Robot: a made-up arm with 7 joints. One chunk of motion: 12 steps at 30 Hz.
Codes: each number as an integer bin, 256 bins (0 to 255) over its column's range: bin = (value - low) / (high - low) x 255, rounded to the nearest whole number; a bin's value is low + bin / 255 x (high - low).
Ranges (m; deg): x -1.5..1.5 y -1.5..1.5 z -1.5..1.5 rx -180..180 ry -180..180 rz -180..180
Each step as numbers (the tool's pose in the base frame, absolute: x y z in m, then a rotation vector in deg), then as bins.
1 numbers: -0.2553 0.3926 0.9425 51.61 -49.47 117.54
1 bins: 106 161 208 164 92 211
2 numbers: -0.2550 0.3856 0.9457 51.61 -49.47 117.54
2 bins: 106 160 208 164 92 211
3 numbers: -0.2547 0.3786 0.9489 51.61 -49.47 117.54
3 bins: 106 160 208 164 92 211
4 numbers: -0.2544 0.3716 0.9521 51.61 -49.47 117.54
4 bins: 106 159 208 164 92 211
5 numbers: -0.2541 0.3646 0.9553 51.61 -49.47 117.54
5 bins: 106 158 209 164 92 211
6 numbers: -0.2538 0.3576 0.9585 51.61 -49.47 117.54
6 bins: 106 158 209 164 92 211
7 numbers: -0.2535 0.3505 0.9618 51.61 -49.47 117.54
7 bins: 106 157 209 164 92 211
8 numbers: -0.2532 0.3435 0.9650 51.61 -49.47 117.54
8 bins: 106 157 210 164 92 211
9 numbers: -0.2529 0.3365 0.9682 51.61 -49.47 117.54
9 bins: 106 156 210 164 92 211
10 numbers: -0.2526 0.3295 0.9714 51.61 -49.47 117.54
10 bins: 106 156 210 164 92 211
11 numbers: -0.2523 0.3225 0.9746 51.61 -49.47 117.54
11 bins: 106 155 210 164 92 211
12 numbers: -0.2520 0.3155 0.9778 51.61 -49.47 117.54
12 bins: 106 154 211 164 92 211
